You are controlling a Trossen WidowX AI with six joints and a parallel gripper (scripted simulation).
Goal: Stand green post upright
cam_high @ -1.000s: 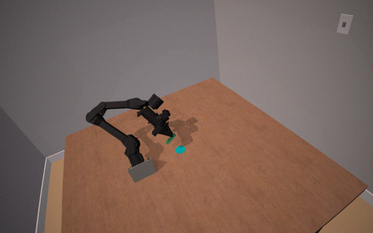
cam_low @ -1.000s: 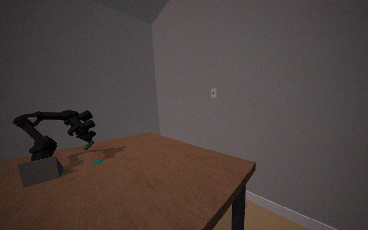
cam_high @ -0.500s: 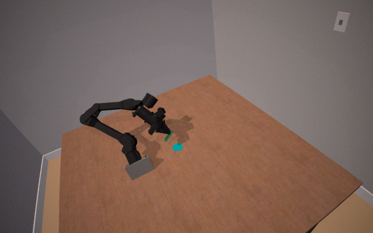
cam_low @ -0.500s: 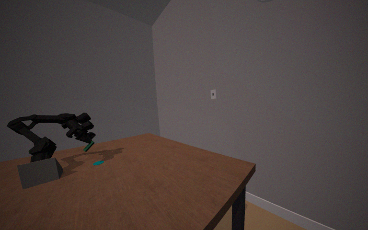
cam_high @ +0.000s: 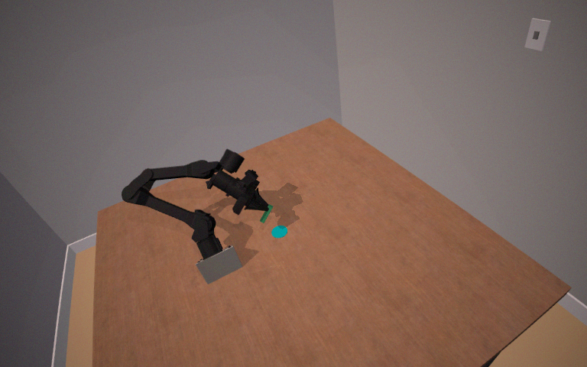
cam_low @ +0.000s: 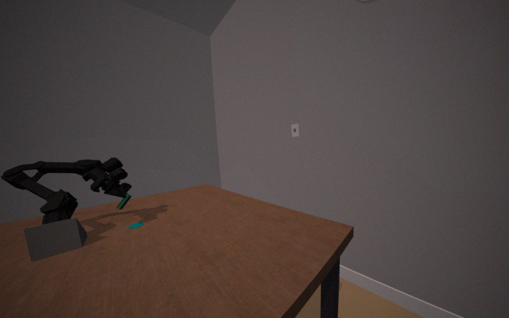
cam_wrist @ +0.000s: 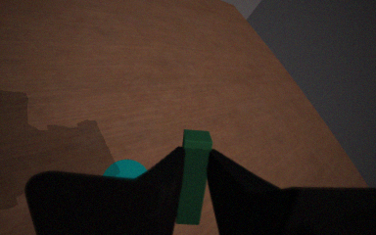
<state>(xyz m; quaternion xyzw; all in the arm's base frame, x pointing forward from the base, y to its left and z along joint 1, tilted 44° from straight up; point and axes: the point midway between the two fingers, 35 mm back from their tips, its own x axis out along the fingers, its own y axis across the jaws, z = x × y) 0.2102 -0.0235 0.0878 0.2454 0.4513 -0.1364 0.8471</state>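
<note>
Right now my gripper tip is 140 mm above the cyan circle, 20 mm short of it and 10 mm to the right of it. Also, from my gripper tip: green post (20 mm below, 10 mm behind).
</note>
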